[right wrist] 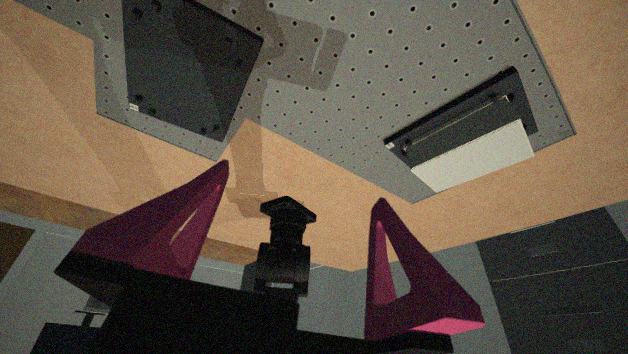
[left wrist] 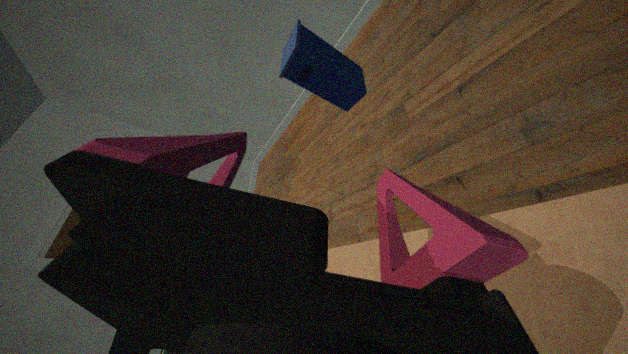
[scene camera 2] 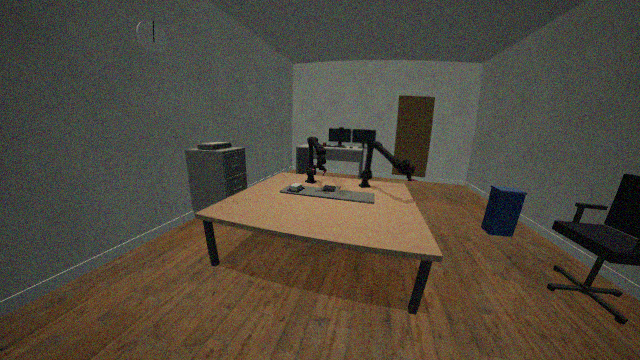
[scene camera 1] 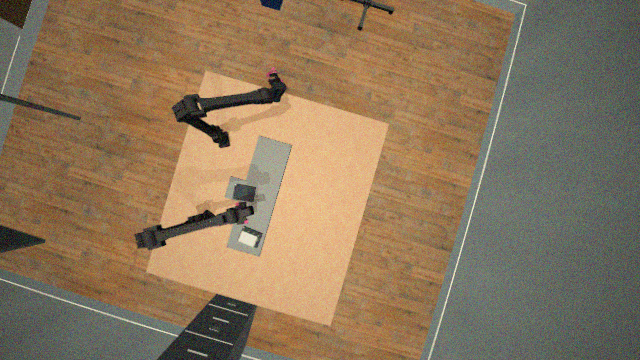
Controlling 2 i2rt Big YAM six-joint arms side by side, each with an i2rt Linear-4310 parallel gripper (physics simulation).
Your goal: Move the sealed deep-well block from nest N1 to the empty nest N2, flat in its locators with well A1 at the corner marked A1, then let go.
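Places are measured from the left arm's base along level axes (x ahead, y left, z up), in metres.
Pixels of known places: left gripper, fingertip midpoint: point(left wrist: 316, 159) point(scene camera 2: 418, 175) point(scene camera 1: 277, 73); right gripper, fingertip midpoint: point(right wrist: 305, 185) point(scene camera 2: 318, 175); left arm's base, link origin: point(scene camera 2: 364, 186) point(scene camera 1: 223, 140); right arm's base, link origin: point(right wrist: 289, 210) point(scene camera 2: 310, 182) point(scene camera 1: 206, 218).
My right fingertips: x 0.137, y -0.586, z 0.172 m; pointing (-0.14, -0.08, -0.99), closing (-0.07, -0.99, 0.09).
For each thing: its top centre in the pictures, then the offset to it from my right fingertips. "pt": a spot on its surface instead. Level surfaces: height alone.
- sealed block, top centre: point(right wrist: 470, 163) point(scene camera 1: 247, 238) point(scene camera 2: 296, 184) dx -0.069, dy -0.213, dz -0.106 m
- dark nest N2, top centre: point(right wrist: 182, 85) point(scene camera 1: 243, 193) point(scene camera 2: 329, 187) dx -0.048, dy +0.136, dz -0.138 m
- small pale label, surface spot: point(right wrist: 134, 107) pt dx -0.099, dy +0.214, dz -0.147 m
- perforated grey plate, surface height: dz -0.159 m
- wooden table, surface height: dz -0.173 m
The sealed block point(scene camera 1: 248, 238) point(scene camera 2: 296, 186) point(right wrist: 472, 156) shows a pale top and sits on the dark nest N1 point(right wrist: 457, 125) at one end of the grey plate. The dark nest N2 point(scene camera 1: 244, 192) point(scene camera 2: 329, 188) point(right wrist: 185, 75) is empty. A small pale label point(right wrist: 134, 107) is at one of its corners; its text is unreadable. My right gripper point(scene camera 1: 242, 213) point(scene camera 2: 324, 172) point(right wrist: 305, 185) is open and empty, above the plate area between the nests in scene camera 1. My left gripper point(scene camera 1: 273, 75) point(left wrist: 316, 159) is open and empty, out past the table's upper edge in scene camera 1.
The perforated grey plate point(scene camera 1: 272, 165) point(scene camera 2: 357, 196) point(right wrist: 370, 100) lies on the wooden table point(scene camera 1: 320, 215) point(scene camera 2: 320, 225). The right arm's shadow falls across the plate near N2. A blue bin point(scene camera 2: 504, 210) point(left wrist: 325, 67) and a dark chair point(scene camera 2: 600, 240) stand on the floor away from the table.
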